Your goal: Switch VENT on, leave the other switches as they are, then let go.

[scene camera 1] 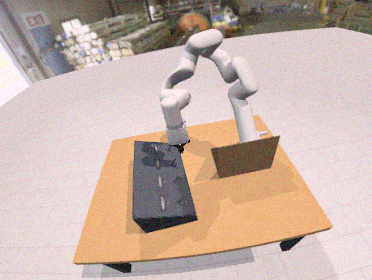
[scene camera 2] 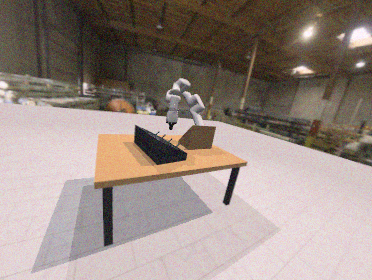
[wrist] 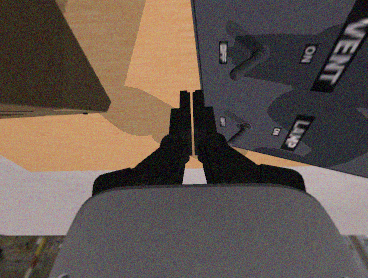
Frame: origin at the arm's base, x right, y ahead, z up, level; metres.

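Seen in the pictures: gripper, between the fingertips: point(scene camera 1: 181, 151) point(scene camera 2: 170, 129) point(wrist: 191, 105); arm's base, origin of its link: point(scene camera 1: 249, 141) point(scene camera 2: 201, 131).
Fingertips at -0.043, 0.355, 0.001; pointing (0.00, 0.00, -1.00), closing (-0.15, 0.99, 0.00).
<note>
Offsets run from my fingertips to a thing's top centre, as dx, dy, dz. Level surfaces: height alone.
A dark sloped switch panel point(scene camera 1: 147, 195) point(scene camera 2: 157, 151) point(wrist: 215, 15) stands on the table. The VENT switch @(-0.004, +0.060, -0.047) point(wrist: 250, 63) has its lever leaning to the side marked OFF, its tip pointing down-left in the wrist view. The LAMP switch @(+0.112, +0.092, -0.047) point(wrist: 238, 134) beside it also leans to its OFF side. The VENT label @(-0.025, +0.140, -0.052) point(wrist: 342, 47) and LAMP label @(+0.091, +0.171, -0.052) point(wrist: 298, 132) are readable. My gripper point(scene camera 1: 181, 148) point(scene camera 2: 171, 128) point(wrist: 191, 105) is shut and empty, above the panel's OFF-side edge near its far end. In the wrist view its fingertips are left of both levers. Other switch labels are unreadable in the scene views.
A brown upright board point(scene camera 1: 245, 157) point(scene camera 2: 201, 137) point(wrist: 45, 60) stands on the wooden table @(dz -0.176) point(scene camera 1: 240, 220) point(scene camera 2: 117, 167) point(wrist: 165, 30), between the panel and the arm's base. Shadows of the arm fall across the panel's far end.
</note>
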